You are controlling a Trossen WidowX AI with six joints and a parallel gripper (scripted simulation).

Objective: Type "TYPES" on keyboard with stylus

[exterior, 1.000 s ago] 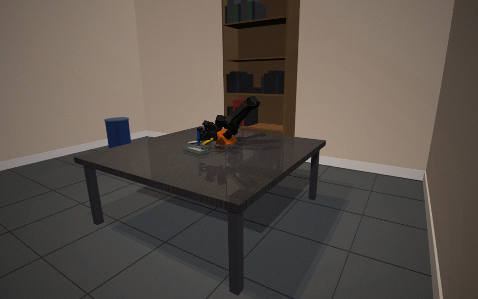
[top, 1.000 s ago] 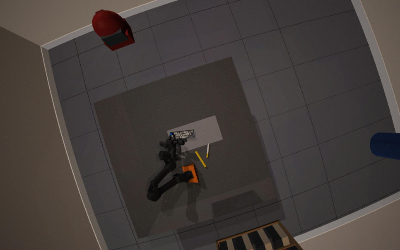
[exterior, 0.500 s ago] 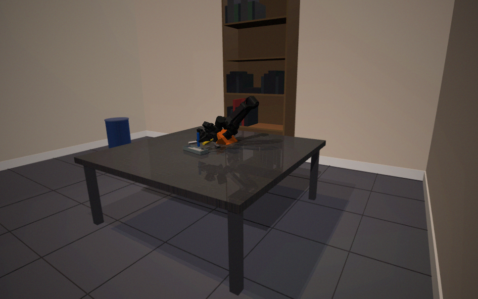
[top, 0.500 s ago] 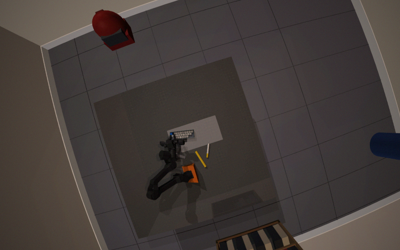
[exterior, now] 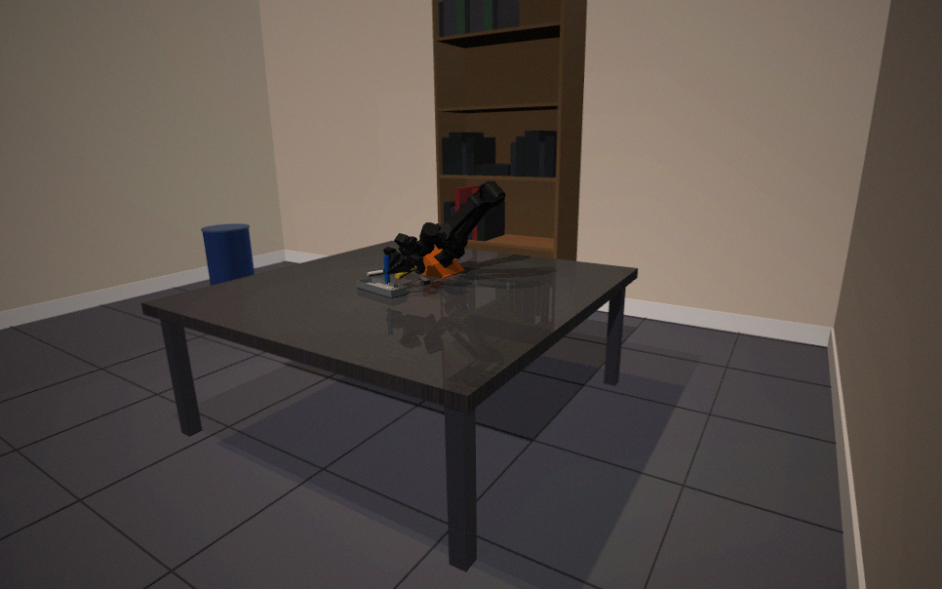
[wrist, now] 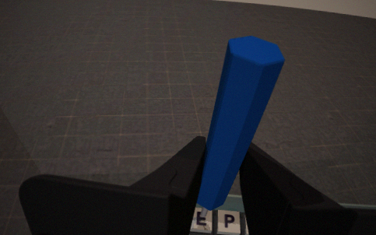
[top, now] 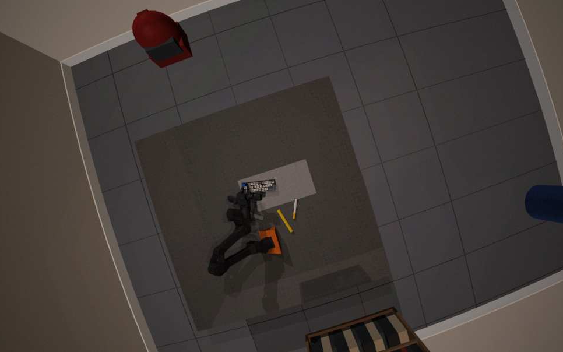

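My gripper tip is 60 mm above the grey tip and 10 mm past it. Round my gripper tip: yellow stick (290 mm behind, 120 mm to the right, 70 mm below); small grey block (210 mm behind, 80 mm below, 20 mm to the left); blue stylus (20 mm below, 10 mm behind).
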